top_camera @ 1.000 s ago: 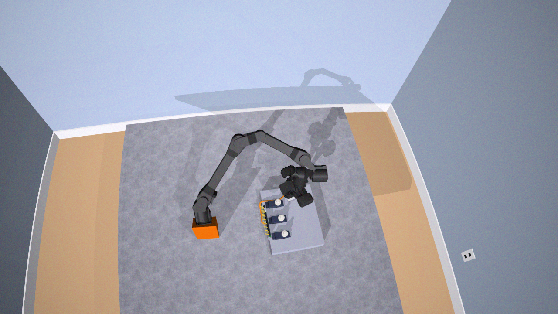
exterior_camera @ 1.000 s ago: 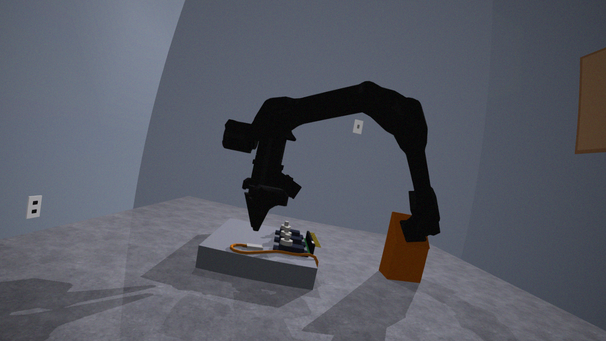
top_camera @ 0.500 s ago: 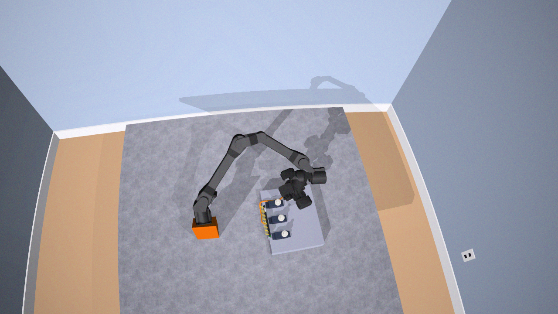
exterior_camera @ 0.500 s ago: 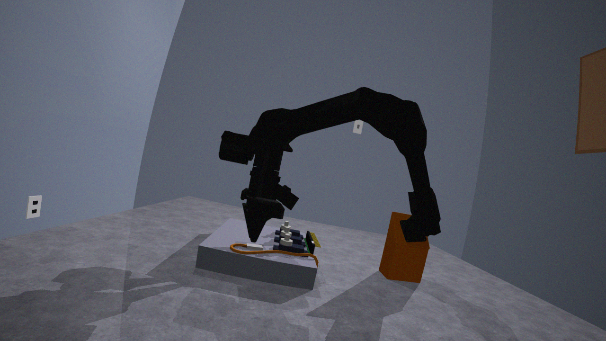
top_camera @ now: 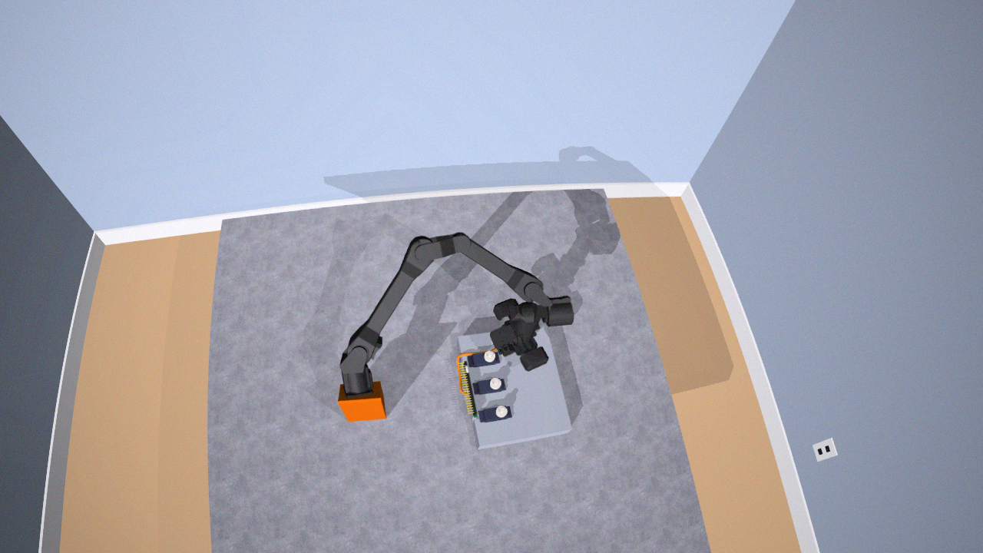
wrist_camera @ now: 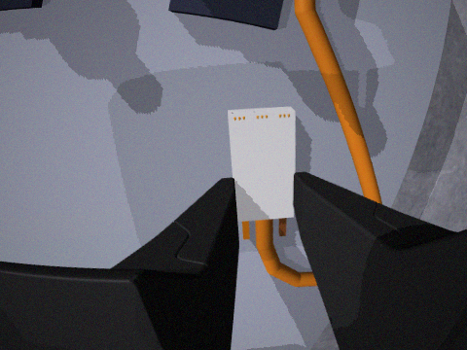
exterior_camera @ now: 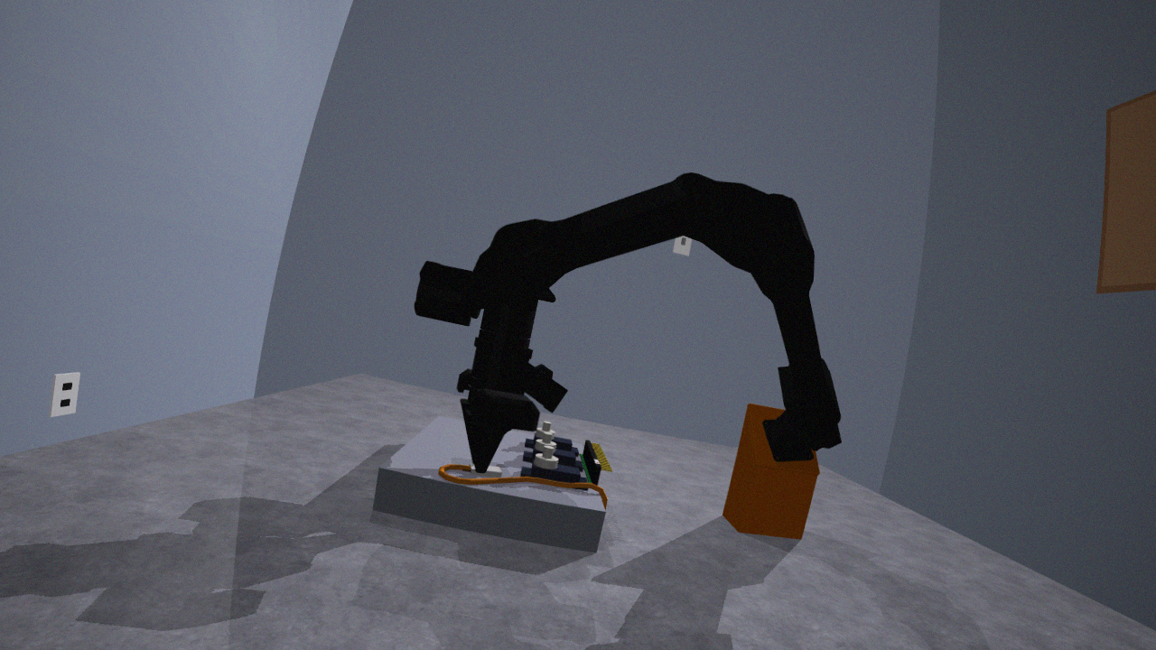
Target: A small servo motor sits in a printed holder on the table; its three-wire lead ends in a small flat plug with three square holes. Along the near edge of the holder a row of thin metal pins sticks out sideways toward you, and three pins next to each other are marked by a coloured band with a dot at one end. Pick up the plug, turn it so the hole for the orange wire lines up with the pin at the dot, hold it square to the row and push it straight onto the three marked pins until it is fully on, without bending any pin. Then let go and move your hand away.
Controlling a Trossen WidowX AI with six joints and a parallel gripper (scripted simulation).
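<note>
Now: gripper tip 14 cm past the white band, 3 cm to the left of it and 2 cm below it. From my gripper tip the other things lie so: red dot: 14 cm behind, 3 cm to the right, 2 cm above; grey holder: 10 cm to the right, 3 cm below, 1 cm ahead.
</note>
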